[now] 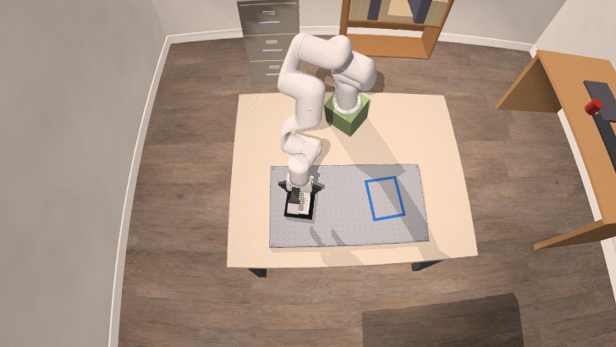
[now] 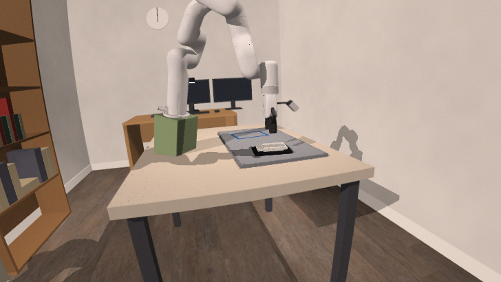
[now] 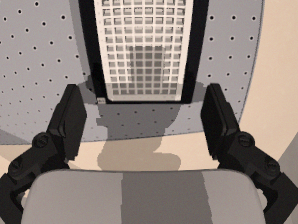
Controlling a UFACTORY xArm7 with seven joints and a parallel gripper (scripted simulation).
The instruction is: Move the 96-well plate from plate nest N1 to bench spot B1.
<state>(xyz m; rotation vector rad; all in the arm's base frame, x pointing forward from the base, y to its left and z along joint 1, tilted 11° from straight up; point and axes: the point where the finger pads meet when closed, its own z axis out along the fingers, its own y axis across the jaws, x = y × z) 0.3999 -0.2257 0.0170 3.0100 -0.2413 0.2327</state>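
My gripper is now 80 mm above the white 96-well plate. Also, from my hand: black plate nest N1: 90 mm below.
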